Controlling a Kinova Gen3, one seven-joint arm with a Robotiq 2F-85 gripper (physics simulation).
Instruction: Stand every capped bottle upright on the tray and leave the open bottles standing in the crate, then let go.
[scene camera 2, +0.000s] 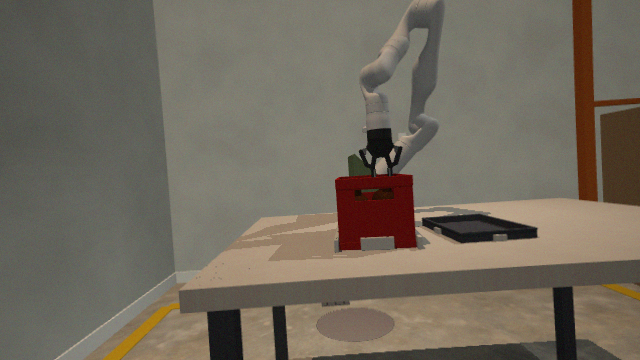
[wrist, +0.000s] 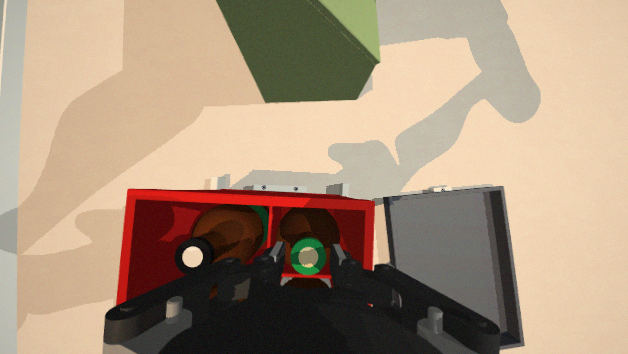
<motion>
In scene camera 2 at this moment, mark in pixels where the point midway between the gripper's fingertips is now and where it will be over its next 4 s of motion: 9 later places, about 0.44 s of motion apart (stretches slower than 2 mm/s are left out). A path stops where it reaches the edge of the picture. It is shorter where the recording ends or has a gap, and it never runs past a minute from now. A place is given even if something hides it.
The gripper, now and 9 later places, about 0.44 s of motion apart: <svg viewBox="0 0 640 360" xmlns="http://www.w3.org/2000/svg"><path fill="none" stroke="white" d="M382 180L382 188L382 186L382 179L381 169L380 155L379 140L378 128L385 120L398 118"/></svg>
</motion>
